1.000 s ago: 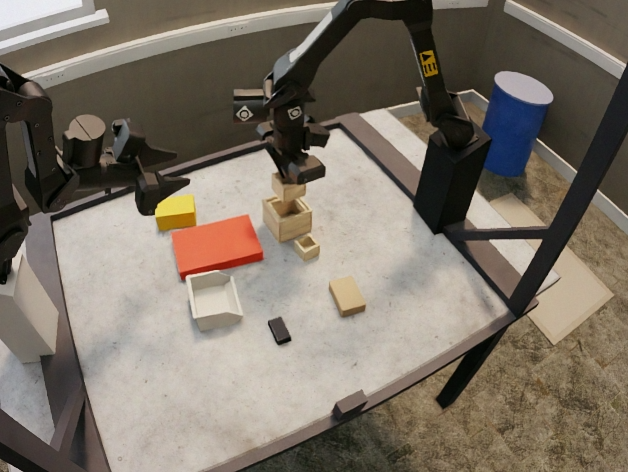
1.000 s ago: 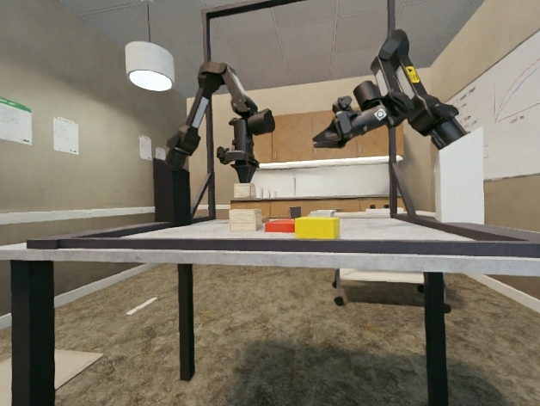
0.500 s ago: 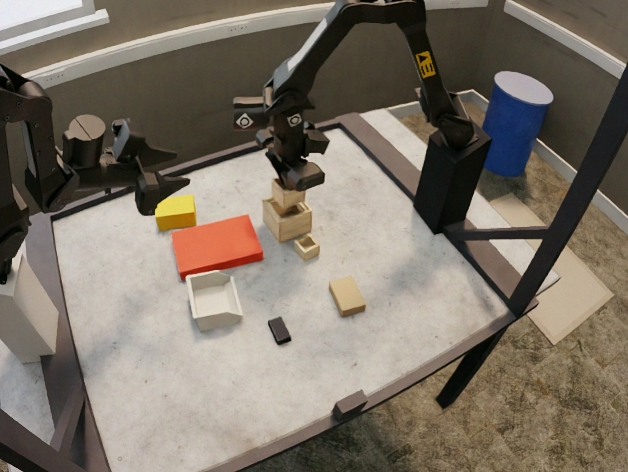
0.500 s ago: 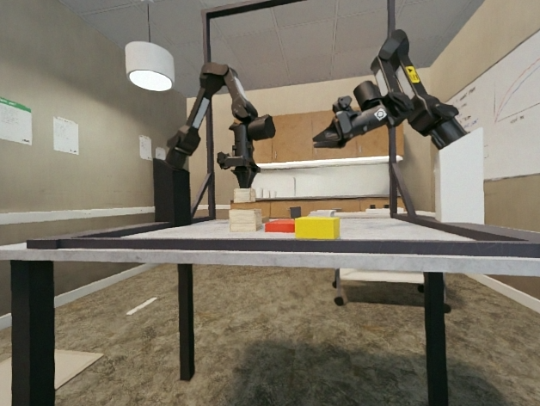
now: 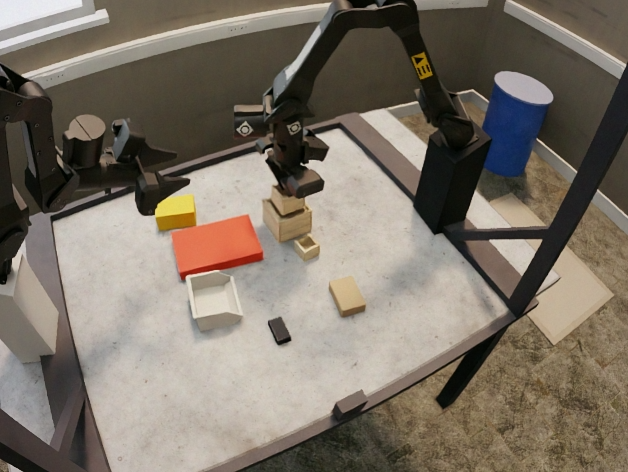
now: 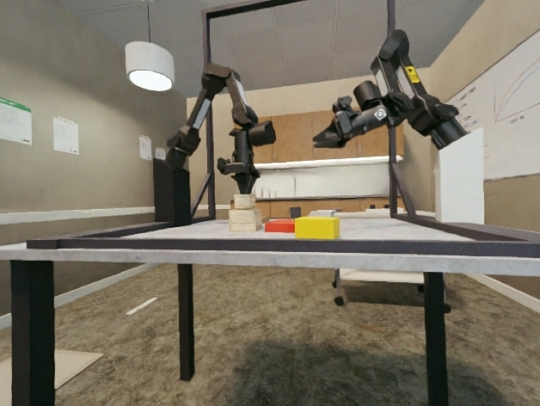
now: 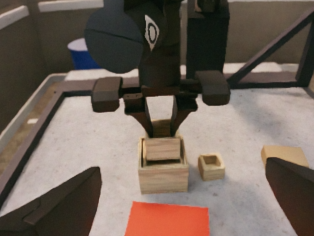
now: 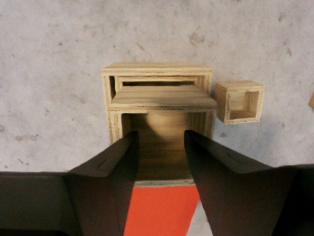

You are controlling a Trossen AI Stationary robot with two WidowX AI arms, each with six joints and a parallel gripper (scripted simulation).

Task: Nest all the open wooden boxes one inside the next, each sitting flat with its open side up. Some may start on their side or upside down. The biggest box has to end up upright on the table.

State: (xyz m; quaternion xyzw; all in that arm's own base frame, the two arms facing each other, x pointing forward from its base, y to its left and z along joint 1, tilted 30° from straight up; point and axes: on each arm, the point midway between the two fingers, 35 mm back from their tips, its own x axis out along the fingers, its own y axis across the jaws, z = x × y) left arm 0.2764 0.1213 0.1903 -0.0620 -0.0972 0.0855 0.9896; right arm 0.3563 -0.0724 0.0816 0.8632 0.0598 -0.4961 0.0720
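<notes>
My right hand is 11 cm above the biggest wooden box. The rest, counted from my right hand: smallest box 9 cm behind, 1 cm to the right, 12 cm below; tan block 23 cm behind, 3 cm to the right, 12 cm below; flat block 1 cm behind, 17 cm to the left, 12 cm below.
</notes>
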